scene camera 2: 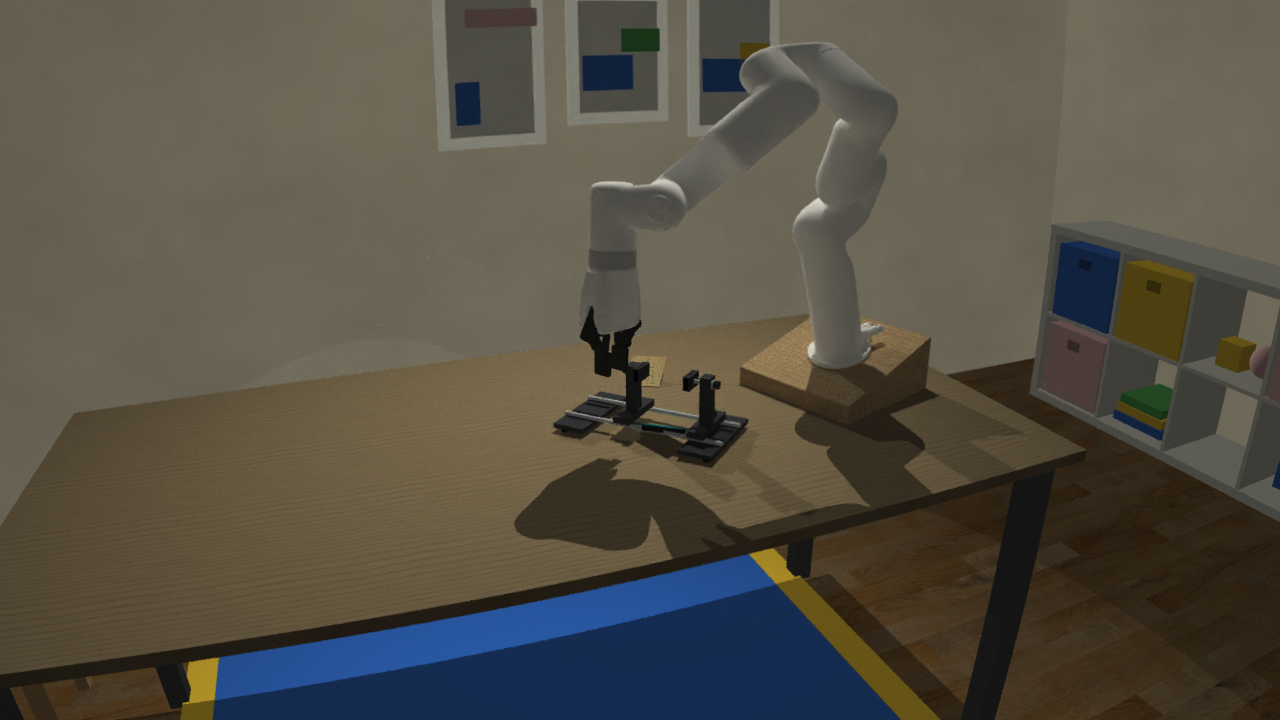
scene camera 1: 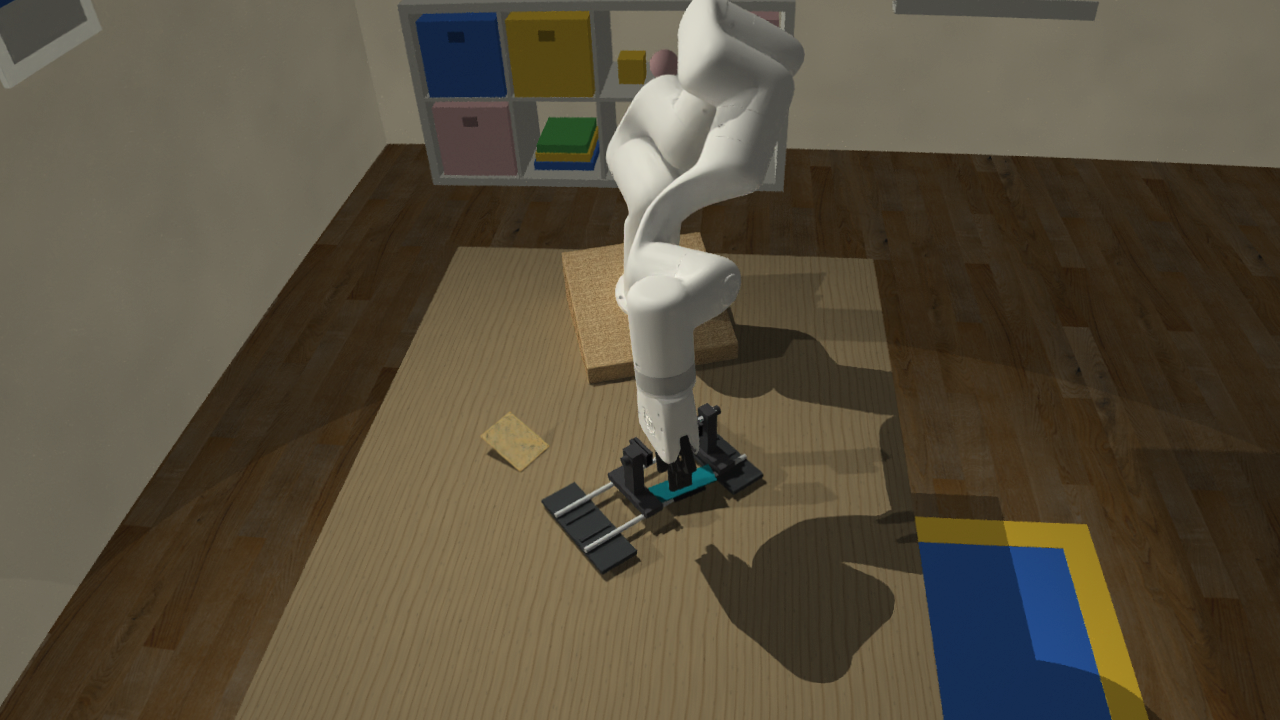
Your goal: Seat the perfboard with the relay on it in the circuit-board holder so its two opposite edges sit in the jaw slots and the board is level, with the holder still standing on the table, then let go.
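Where they show: gripper, fingertip midpoint: [scene camera 2: 611, 372] [scene camera 1: 674, 477]; arm's base, link origin: [scene camera 2: 839, 351].
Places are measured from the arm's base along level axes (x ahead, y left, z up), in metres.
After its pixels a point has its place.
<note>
The circuit-board holder [scene camera 1: 615, 557] @[x 0.547, y 0.083, z -0.057 m] [scene camera 2: 713, 445] @[x 0.331, y 0.226, z -0.056 m] stands on the table, with two black jaw posts on a pair of metal rods. A teal board [scene camera 1: 699, 481] @[x 0.397, y 0.174, z -0.038 m] lies low between the posts, near rod height and below the jaws; it shows as a thin edge in the scene camera 2 view. Whether it carries the relay is too small and dark to tell. My gripper [scene camera 1: 678, 479] @[x 0.484, y 0.156, z 0.061 m] [scene camera 2: 613, 368] @[x 0.484, y 0.156, z 0.061 m] points down, partly open, with nothing between its fingers. Its fingertips are above the holder, beside the top of the left post in the scene camera 2 view, and partly cover the board in the scene camera 1 view.
A tan perforated board [scene camera 1: 514, 438] @[x 0.356, y -0.141, z -0.054 m] [scene camera 2: 658, 368] @[x 0.334, y -0.136, z -0.053 m] lies on the table [scene camera 1: 402, 608] @[x 0.688, y -0.188, z -0.073 m] [scene camera 2: 313, 501] @[x 0.977, y 0.246, z -0.073 m], to the left of the holder in the scene camera 1 view. The arm's wooden base block [scene camera 1: 597, 331] @[x 0.104, y -0.070, z -0.018 m] [scene camera 2: 787, 380] @[x 0.123, y 0.034, z -0.035 m] stands behind the holder.
</note>
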